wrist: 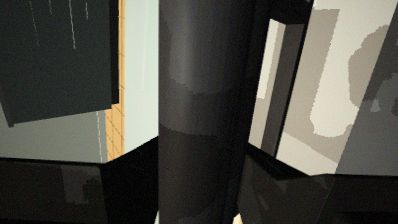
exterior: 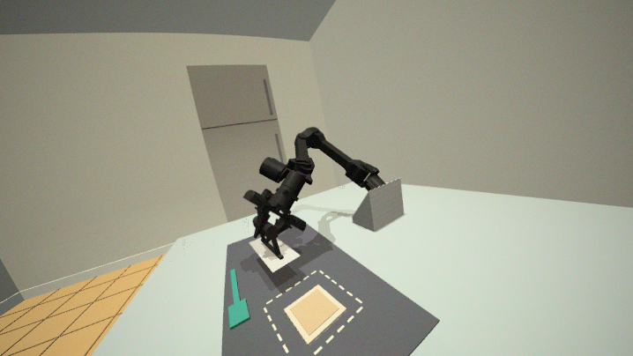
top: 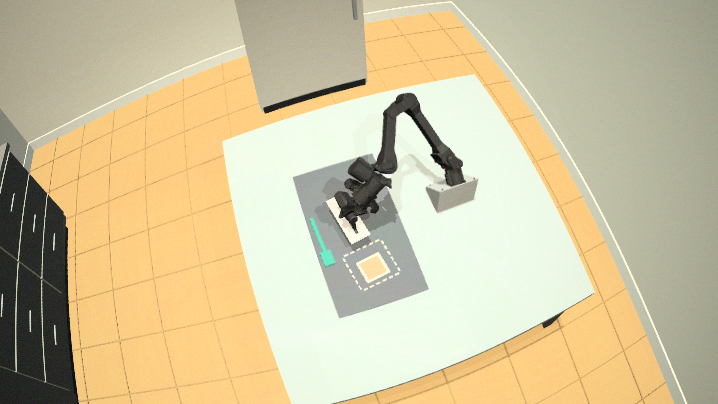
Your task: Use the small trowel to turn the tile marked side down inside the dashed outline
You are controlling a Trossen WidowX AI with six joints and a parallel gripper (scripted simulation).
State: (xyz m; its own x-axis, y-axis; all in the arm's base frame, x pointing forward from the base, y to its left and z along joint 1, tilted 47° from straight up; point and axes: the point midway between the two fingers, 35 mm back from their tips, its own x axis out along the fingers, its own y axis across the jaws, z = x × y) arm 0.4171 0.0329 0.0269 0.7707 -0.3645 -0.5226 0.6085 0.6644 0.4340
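Now: gripper tip 13 cm above the grey mat and 4 cm past it. Round my gripper tip: square tile (17 cm to the left, 11 cm below, 6 cm behind); green trowel (11 cm below, 9 cm ahead, 3 cm to the left).
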